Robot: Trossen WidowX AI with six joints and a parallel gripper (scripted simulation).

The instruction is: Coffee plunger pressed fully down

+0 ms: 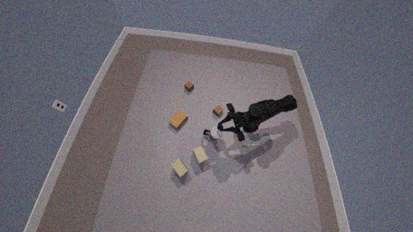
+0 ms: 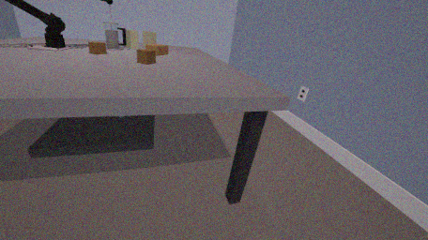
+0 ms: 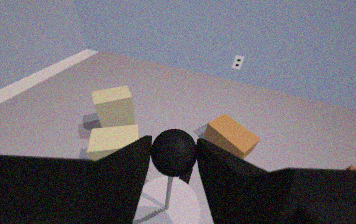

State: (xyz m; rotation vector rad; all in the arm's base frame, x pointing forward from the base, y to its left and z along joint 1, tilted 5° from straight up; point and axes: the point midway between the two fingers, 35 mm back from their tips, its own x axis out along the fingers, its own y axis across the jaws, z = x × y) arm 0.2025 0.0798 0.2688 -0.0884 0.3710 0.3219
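My gripper tip is now 10 mm short of the coffee press and 130 mm above it. Round my gripper tip: orange slab 240 mm ahead, 90 mm to the right, 220 mm below.
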